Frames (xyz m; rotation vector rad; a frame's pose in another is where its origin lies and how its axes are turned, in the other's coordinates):
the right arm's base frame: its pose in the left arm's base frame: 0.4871 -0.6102 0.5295 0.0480 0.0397 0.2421
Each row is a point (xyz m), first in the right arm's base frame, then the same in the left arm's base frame.
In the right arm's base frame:
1: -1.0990 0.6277 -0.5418
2: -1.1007 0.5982 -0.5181
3: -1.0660 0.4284 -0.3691
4: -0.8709 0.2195 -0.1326
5: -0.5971 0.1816 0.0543
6: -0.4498 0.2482 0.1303
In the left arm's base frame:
1: -0.7532 -0.2427 0.0584
2: -0.7468 -0.2727 0.0806
3: -0.6659 -0.4354 0.2192
4: -0.4161 -0.6012 0.4378
5: -0.1330 -0.5800 0.6132
6: -0.0026 -0.4833 0.6876

